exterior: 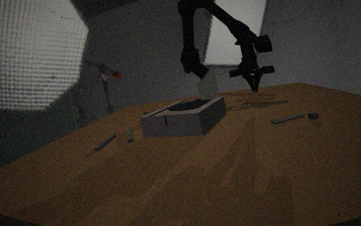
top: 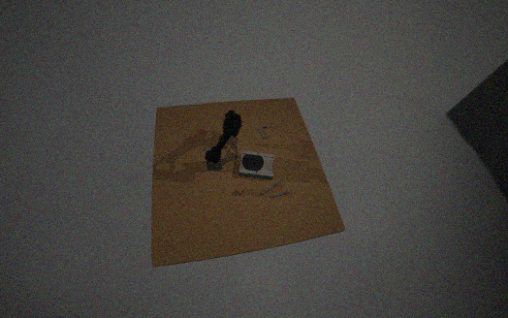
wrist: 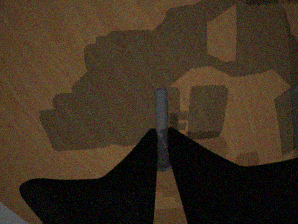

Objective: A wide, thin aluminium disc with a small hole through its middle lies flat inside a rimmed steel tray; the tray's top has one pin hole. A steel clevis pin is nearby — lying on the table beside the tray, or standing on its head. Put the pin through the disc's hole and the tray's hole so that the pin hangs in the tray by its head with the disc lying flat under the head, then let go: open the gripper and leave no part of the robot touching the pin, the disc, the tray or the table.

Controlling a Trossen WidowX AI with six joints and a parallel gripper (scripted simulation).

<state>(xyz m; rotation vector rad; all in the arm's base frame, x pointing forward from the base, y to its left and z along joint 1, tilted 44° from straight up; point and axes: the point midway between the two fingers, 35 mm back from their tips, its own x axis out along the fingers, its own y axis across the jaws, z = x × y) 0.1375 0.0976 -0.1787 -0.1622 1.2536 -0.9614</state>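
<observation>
Now: gripper tip 24 cm to the left of the dark aluminium disc, 15 cm short of it and 1 cm below it. Also, from my gripper tip: rimmed steel tray (26 cm to the right, 18 cm ahead); then small block (34 cm ahead, 11 cm to the left, 4 cm below); then steel clevis pin (1 cm ahead, 1 cm above).
</observation>
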